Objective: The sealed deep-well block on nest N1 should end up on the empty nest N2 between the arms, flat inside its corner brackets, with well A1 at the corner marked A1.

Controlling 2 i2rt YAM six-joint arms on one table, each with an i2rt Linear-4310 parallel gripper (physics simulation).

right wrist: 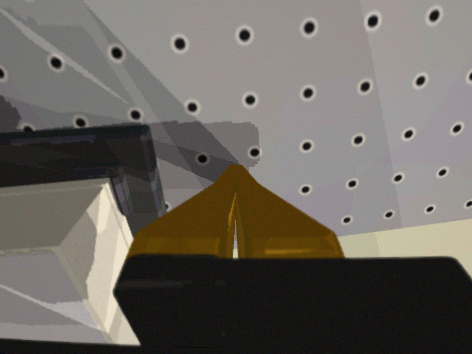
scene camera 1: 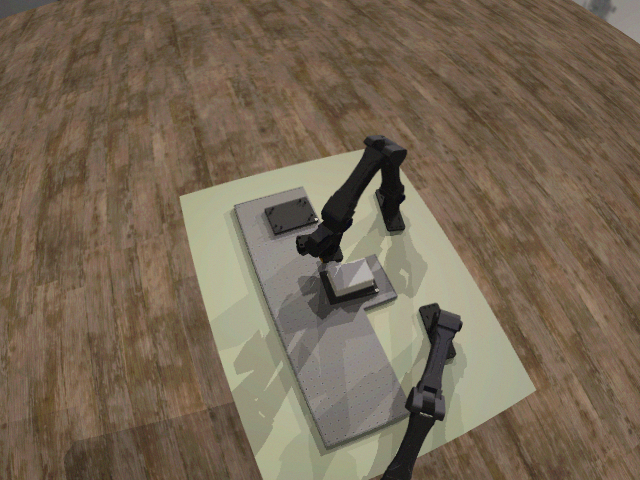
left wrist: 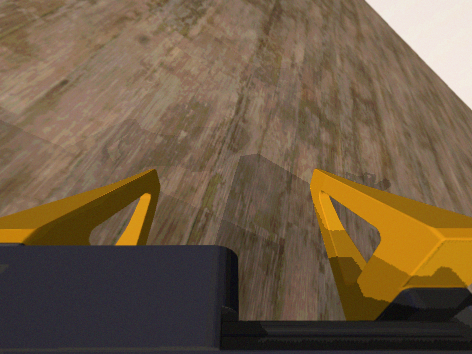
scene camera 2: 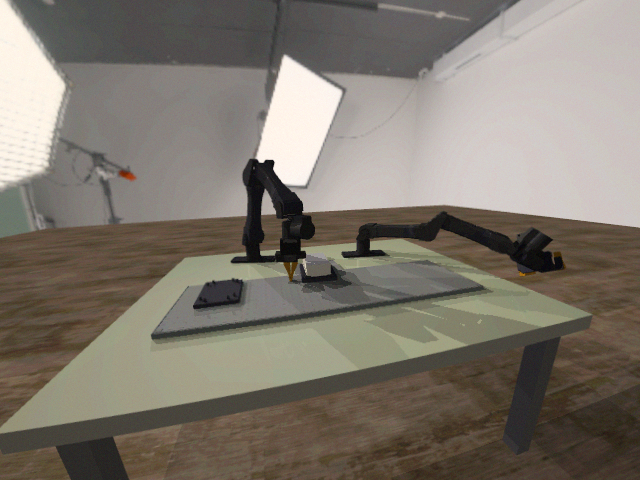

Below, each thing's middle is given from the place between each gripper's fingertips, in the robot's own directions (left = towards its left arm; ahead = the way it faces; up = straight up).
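White block [scene camera 1: 355, 275]: 4 cm above my right hand, 6 cm behind it and 9 cm to the left of it. By its middle, the white block is nearer to my right hand than to my left hand.
My left hand: 5 cm below the white block, 7 cm past it and 90 cm to the left of it.
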